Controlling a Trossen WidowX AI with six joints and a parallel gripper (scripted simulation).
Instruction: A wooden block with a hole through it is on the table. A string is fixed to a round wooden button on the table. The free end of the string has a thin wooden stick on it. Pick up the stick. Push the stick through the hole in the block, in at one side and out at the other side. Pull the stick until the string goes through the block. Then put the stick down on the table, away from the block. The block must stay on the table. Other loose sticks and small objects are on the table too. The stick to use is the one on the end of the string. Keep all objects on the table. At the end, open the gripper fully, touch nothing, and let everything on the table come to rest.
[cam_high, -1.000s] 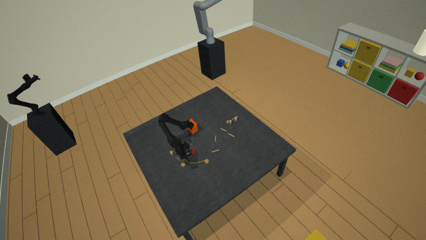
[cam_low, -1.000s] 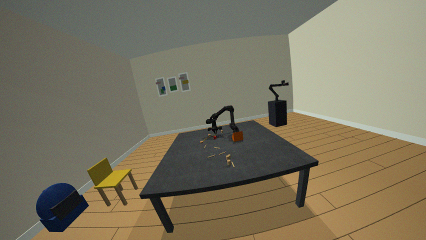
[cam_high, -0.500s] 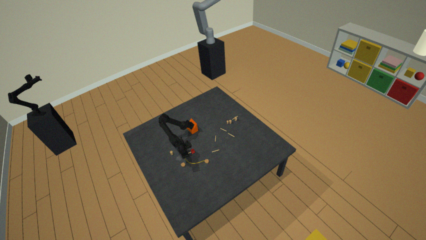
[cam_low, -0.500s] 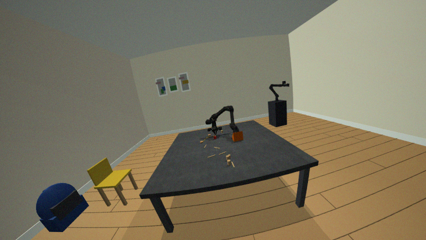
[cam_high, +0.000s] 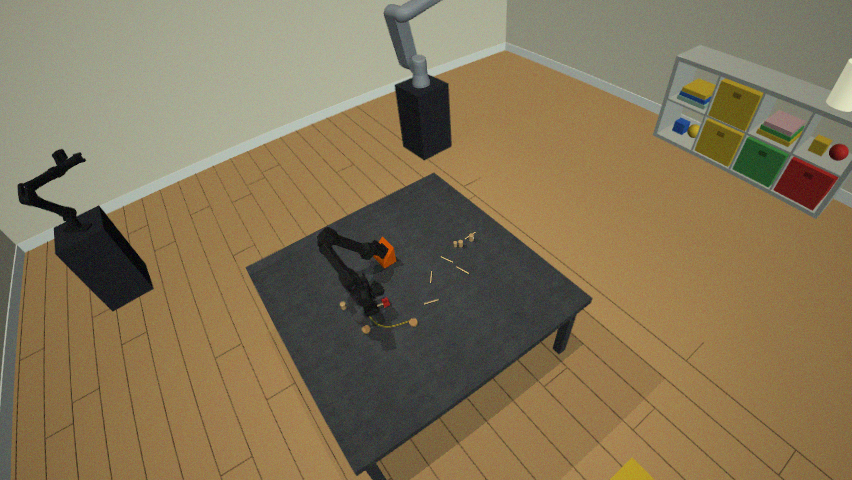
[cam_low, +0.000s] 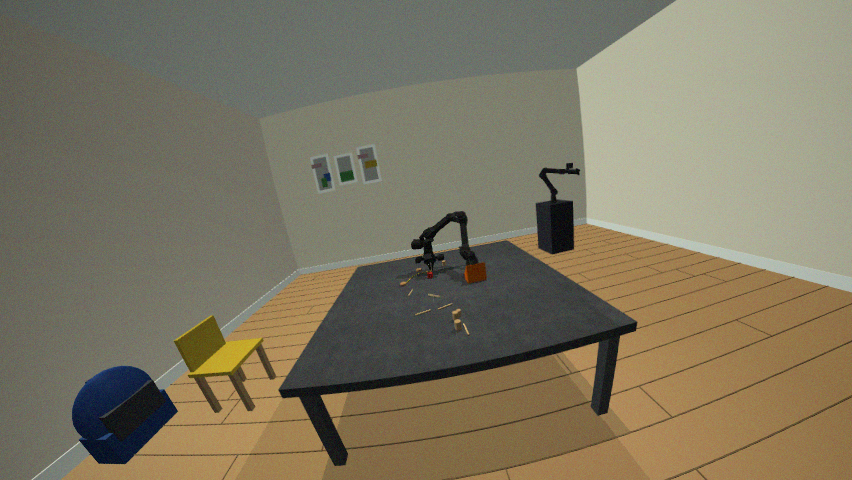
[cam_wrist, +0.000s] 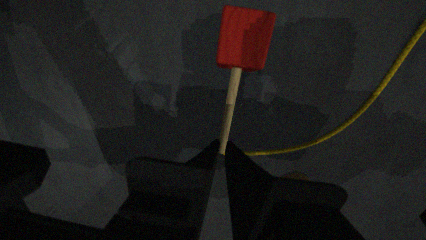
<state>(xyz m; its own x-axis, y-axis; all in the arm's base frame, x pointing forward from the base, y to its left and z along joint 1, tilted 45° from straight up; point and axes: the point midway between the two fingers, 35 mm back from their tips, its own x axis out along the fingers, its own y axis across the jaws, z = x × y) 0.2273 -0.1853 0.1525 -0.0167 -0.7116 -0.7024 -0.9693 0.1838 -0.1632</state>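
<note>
Now: the red block 2 cm ahead of my gripper tip and 8 cm to the left of it. Also, from my gripper tip: round wooden button 20 cm ahead, 12 cm to the left, 1 cm below; then thin wooden stick 2 cm to the left.
</note>
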